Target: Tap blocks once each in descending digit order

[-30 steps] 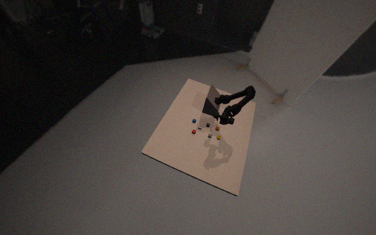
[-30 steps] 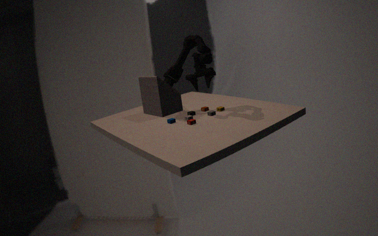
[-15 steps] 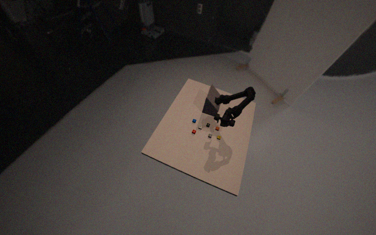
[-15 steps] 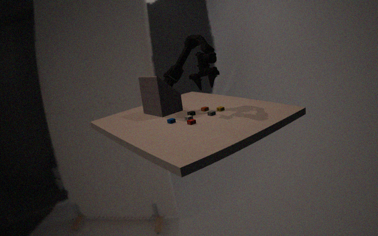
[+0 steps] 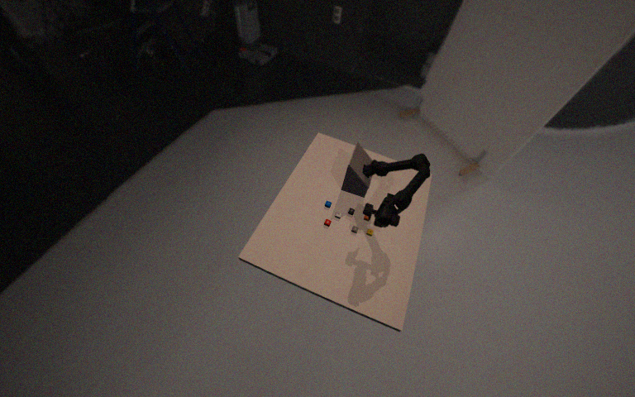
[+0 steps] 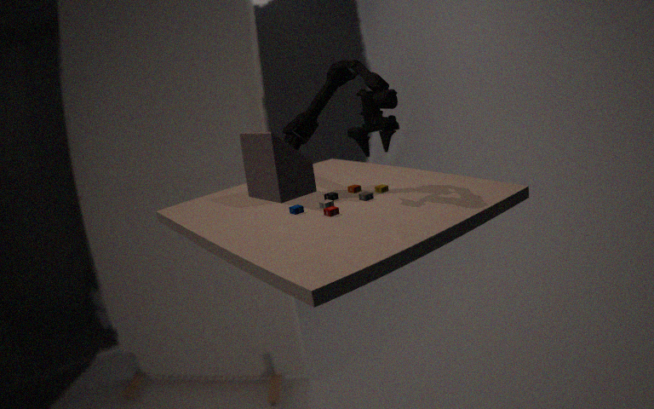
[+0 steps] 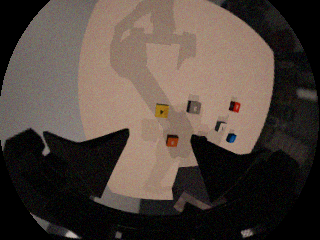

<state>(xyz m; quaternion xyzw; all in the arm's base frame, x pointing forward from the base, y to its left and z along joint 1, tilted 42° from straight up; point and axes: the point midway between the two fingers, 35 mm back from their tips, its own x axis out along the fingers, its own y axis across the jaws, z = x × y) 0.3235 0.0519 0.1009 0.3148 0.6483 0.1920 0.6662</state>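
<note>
My gripper tip is now 260 mm to the left of the red block, 120 mm above it and 10 mm short of it. Round my gripper tip: grey block: 120 mm below, 90 mm to the right, 10 mm ahead; then orange block: 120 mm below, 90 mm behind, 30 mm to the right; then yellow block: 120 mm below, 10 mm to the right.
</note>
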